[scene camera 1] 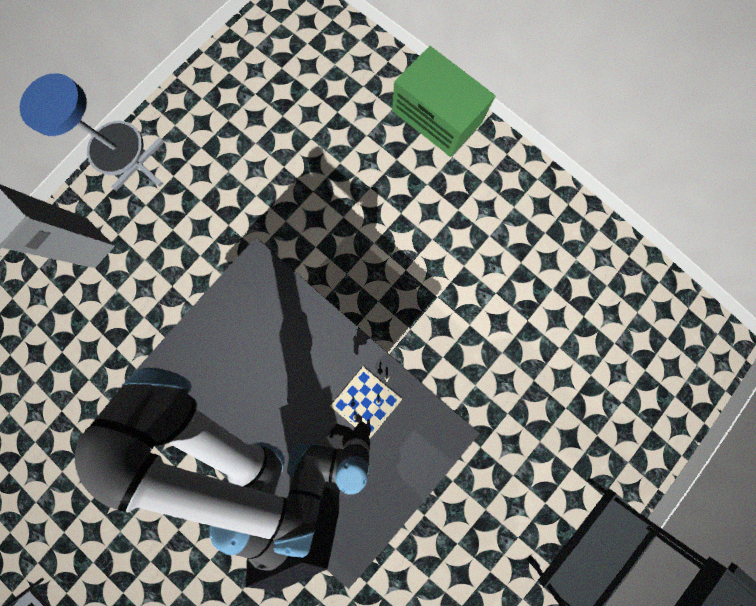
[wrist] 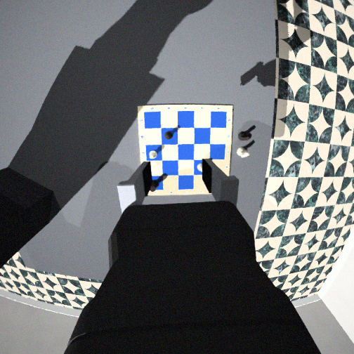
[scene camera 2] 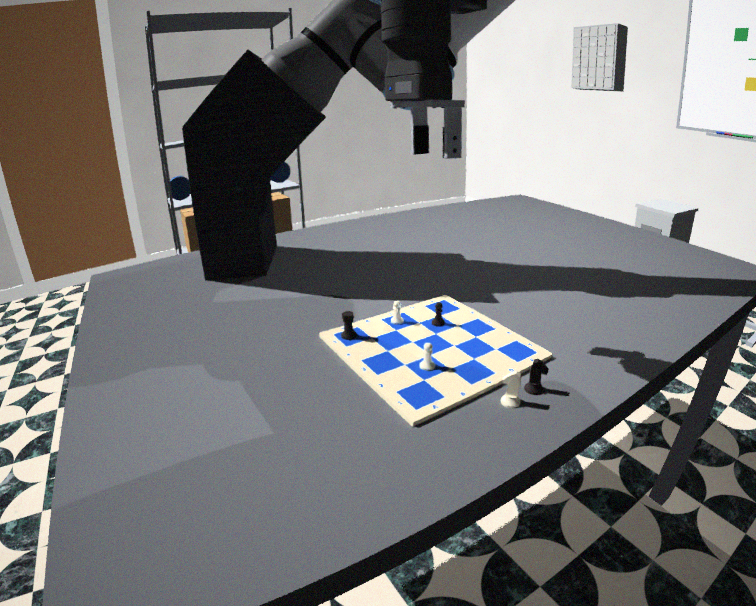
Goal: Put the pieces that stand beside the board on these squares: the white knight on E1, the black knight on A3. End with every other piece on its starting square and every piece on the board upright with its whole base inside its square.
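Note:
There is a board (scene camera 2: 472, 353) here, and I find the board (scene camera 1: 365, 389) in another view as well, while the wrist view also gives me the board (wrist: 198, 131). As for my gripper (scene camera 2: 435, 155), I see it (wrist: 176, 170) from the wrist too.

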